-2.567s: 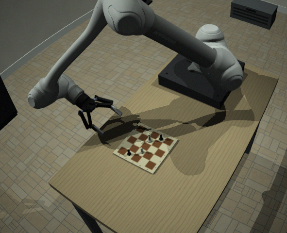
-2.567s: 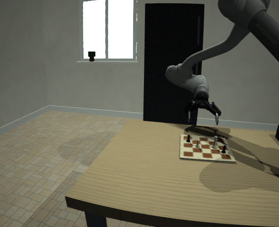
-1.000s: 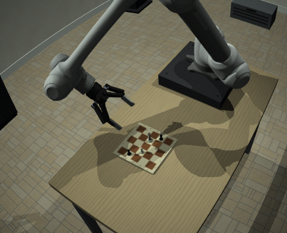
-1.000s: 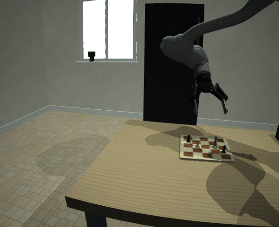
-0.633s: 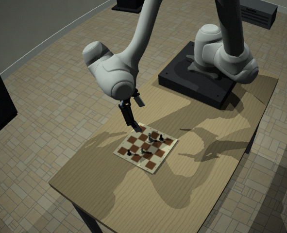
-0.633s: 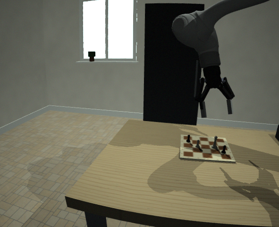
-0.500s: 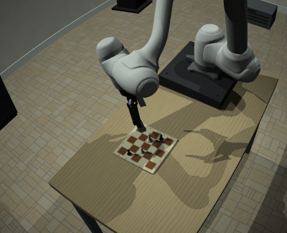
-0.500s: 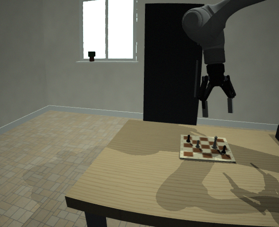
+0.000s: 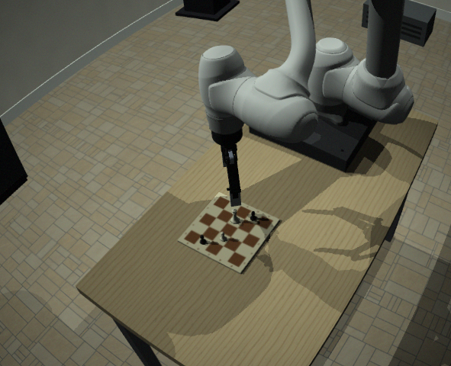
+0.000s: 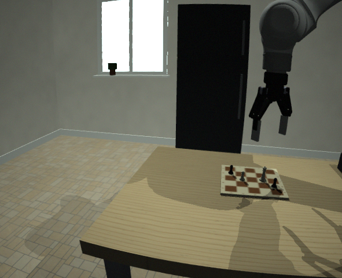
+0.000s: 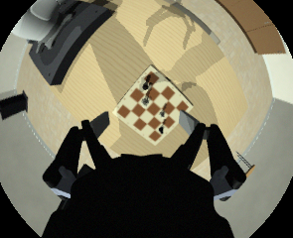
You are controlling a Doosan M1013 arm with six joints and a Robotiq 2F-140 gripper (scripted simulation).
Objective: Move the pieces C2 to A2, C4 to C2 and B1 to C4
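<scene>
The tall white piece lies 14 cm below my hand. Round my hand: small white piece 7 cm ahead, 15 cm below; then small chessboard 4 cm ahead, 17 cm below.
</scene>
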